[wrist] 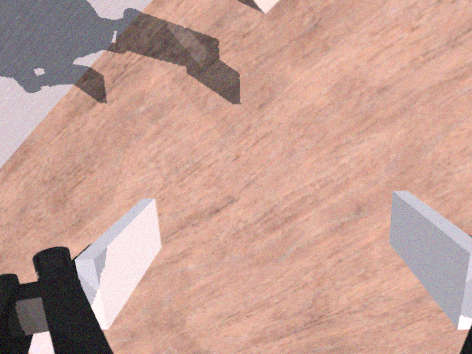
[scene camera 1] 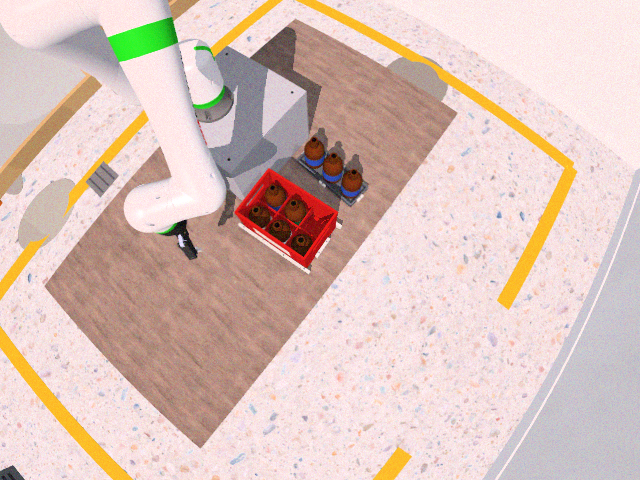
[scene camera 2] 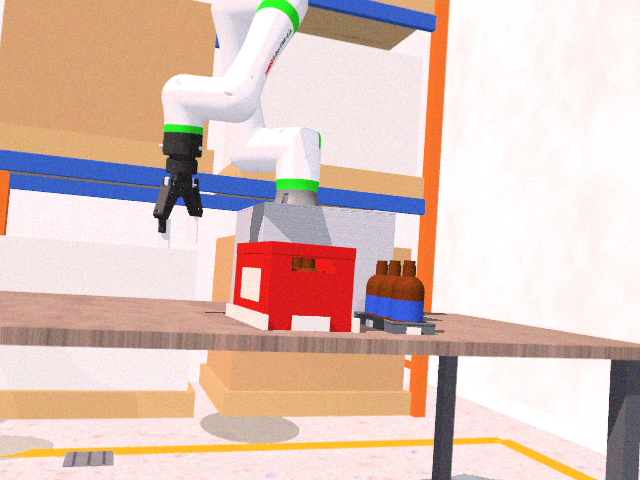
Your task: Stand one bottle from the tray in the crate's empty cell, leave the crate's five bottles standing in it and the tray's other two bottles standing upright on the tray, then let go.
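The red crate stands on the table with five brown bottles in it. Its empty cell is at the end of the row nearer the tray. The dark tray lies beside the crate and bears three upright brown bottles with blue bands: one bottle, a middle bottle and another bottle. My gripper is open and empty, high above the table, to the left of the crate in both scene views.
The grey robot pedestal stands behind the crate and close to the tray. The wooden table bears them all. A storage rack stands behind. A pale corner shows at the top of the wrist view.
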